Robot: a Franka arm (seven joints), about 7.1 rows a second.
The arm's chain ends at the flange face. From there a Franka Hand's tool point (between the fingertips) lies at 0.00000 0.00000 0.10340 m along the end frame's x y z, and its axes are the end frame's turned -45 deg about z.
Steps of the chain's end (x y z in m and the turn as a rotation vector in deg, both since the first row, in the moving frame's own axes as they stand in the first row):
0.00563 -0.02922 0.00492 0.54 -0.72 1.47
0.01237 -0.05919 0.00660 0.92 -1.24 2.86
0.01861 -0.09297 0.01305 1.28 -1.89 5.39
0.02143 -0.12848 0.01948 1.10 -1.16 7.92
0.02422 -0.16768 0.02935 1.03 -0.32 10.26
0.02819 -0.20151 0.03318 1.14 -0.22 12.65
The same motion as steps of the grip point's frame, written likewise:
0.02443 -0.01829 0.00491 0.89 -0.13 1.47
0.05026 -0.03587 0.00656 1.53 -0.23 2.86
0.07831 -0.05666 0.01297 2.24 -0.43 5.39
0.10613 -0.07858 0.01944 1.60 -0.04 7.92
0.13675 -0.10307 0.02933 0.95 0.50 10.26
0.16378 -0.12415 0.03316 0.96 0.65 12.65

